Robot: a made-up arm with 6 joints.
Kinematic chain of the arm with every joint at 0, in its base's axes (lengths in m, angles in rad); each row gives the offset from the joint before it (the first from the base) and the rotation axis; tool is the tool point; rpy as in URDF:
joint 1: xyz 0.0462 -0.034 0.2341 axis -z
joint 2: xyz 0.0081 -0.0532 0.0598 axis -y
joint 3: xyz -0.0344 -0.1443 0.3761 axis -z
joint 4: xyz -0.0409 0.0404 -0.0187 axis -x
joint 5: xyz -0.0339 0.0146 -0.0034 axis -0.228 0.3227 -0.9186
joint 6: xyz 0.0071 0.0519 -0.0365 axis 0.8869 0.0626 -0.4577
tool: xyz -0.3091 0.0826 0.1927 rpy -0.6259 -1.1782 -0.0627
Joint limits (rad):
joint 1: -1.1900..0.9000
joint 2: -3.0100..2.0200
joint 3: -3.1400..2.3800
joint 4: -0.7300..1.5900
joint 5: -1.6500..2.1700
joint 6: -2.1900..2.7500
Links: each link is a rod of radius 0.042 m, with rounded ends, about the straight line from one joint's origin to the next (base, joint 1, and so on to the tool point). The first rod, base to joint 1, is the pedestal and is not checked.
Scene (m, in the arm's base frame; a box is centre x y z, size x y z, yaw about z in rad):
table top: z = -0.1
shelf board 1: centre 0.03 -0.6 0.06 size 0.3 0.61 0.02 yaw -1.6
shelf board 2: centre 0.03 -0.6 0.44 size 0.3 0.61 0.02 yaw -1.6
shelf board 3: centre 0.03 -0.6 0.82 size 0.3 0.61 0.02 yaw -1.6
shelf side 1: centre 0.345 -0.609 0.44 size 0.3 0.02 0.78 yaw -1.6
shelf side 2: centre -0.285 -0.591 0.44 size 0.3 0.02 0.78 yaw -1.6
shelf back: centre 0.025 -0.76 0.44 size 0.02 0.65 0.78 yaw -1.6
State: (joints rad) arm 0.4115 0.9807 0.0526 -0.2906 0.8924 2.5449
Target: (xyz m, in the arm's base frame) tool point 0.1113 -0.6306 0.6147
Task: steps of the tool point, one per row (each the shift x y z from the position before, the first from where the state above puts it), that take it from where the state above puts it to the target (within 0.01 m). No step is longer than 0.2 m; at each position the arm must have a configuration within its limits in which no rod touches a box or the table.
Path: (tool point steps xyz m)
1: 0.0357 -0.0577 0.1080
2: 0.0656 -0.0487 0.0998
3: 0.0914 -0.0325 0.0834
4: 0.1085 -0.0104 0.0592
5: 0.1143 0.0148 0.0303
6: -0.0496 -0.1313 -0.0253
7: 0.0466 -0.1458 -0.0309
8: 0.1265 -0.0955 -0.0448
9: 0.1529 -0.0089 -0.0638
10: -0.0048 -0.0912 0.0117
11: 0.0004 -0.0887 0.0000
12: 0.0008 -0.0793 -0.0062
13: -0.0059 -0.0656 -0.0055

